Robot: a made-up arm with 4 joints.
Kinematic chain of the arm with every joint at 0, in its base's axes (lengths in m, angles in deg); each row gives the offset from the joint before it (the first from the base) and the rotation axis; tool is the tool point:
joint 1: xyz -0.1 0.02 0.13 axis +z
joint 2: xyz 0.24 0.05 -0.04 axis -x
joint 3: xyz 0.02 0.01 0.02 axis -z
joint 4: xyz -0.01 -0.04 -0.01 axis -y
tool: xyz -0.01 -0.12 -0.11
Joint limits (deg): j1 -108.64..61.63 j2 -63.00..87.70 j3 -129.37..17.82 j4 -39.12..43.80
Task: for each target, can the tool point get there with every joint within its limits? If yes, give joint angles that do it. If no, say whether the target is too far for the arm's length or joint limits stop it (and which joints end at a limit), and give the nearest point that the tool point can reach.
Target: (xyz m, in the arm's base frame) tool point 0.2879 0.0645 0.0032
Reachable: yes | joints 13.35 2.37 -38.76 29.42
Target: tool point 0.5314 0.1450 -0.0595
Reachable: no: too far | nearest point 0.3389 0.1069 0.0167 | short by 0.210 m
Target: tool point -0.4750 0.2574 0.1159
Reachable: no: joint limits stop it (at a limit: joint 1, joint 3, joint 4) | nearest point -0.1327 0.4313 0.1015 | short by 0.384 m
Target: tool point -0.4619 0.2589 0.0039
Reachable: no: joint limits stop it (at a limit: joint 1, joint 3, joint 4) | nearest point -0.1293 0.4294 0.0516 | short by 0.377 m
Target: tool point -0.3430 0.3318 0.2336
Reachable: no: joint limits stop it (at a limit: joint 1, joint 3, joint 4) | nearest point -0.1190 0.4238 0.1630 | short by 0.252 m
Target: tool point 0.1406 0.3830 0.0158
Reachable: yes | joints 41.83 -38.34 -78.69 22.54
